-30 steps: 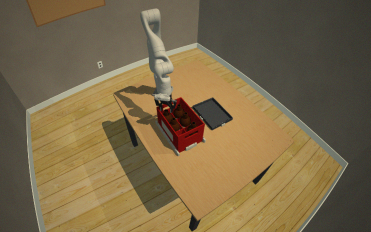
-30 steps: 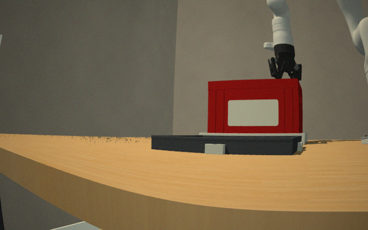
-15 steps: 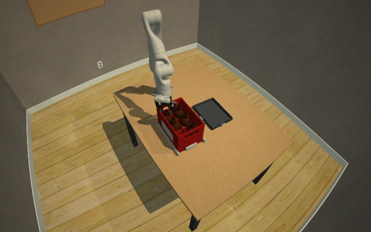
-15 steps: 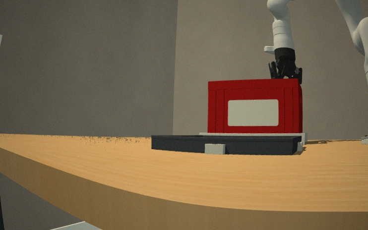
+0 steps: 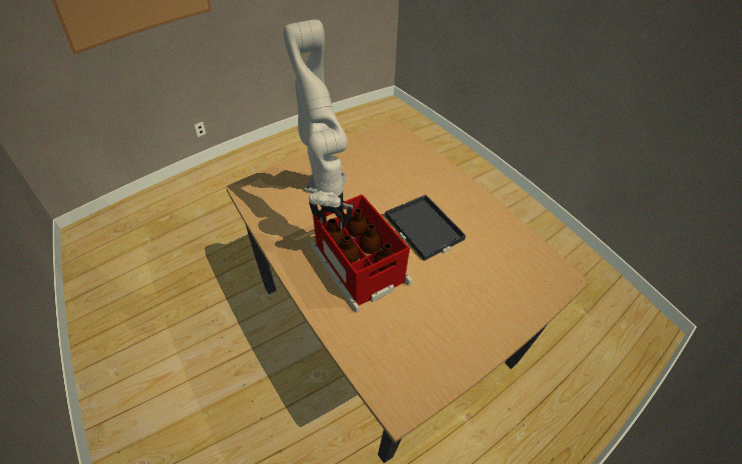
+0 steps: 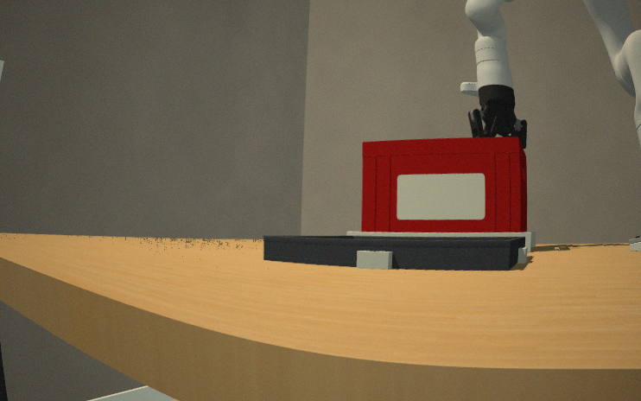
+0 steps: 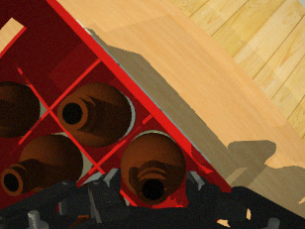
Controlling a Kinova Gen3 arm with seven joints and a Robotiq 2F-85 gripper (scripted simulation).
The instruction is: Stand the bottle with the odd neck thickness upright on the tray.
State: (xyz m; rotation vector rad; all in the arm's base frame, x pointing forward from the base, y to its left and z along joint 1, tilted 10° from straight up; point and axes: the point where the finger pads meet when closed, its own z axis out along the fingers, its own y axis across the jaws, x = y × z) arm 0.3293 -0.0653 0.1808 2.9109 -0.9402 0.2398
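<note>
My gripper is now 8 cm short of the red crate, 6 cm to the right of it and 7 cm above it. From my hand the other things lie so: dark grey tray: 1 cm ahead, 35 cm to the left, 14 cm below; glass bottle: 16 cm ahead, 12 cm to the left, 7 cm below.
</note>
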